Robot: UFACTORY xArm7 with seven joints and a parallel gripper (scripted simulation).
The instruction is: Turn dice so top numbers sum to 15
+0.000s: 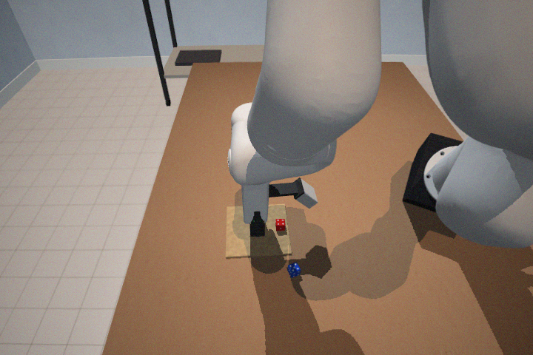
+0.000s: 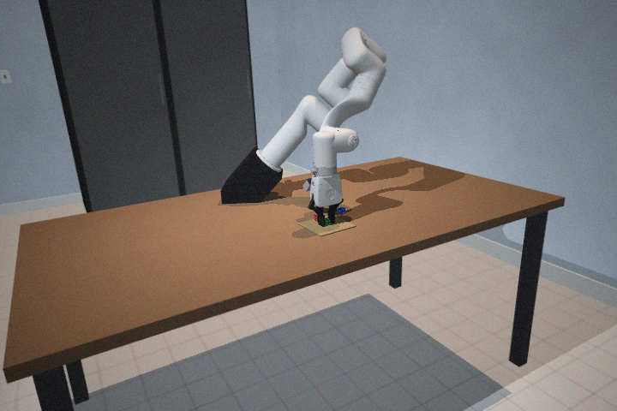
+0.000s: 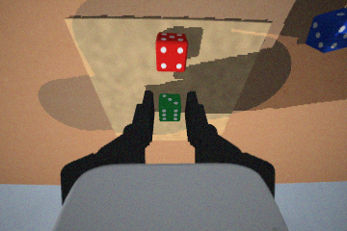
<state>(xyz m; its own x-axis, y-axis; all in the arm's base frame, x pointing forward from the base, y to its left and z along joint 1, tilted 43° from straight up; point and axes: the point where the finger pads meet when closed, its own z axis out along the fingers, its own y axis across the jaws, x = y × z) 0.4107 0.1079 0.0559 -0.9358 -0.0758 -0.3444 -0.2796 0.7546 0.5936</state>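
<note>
The green die lies 10 mm below my hand. The rest, counted from my hand: blue die 100 mm behind, 90 mm to the left, 20 mm below; tan mat 20 mm below; red die 50 mm behind, 10 mm to the right, 10 mm below.
</note>
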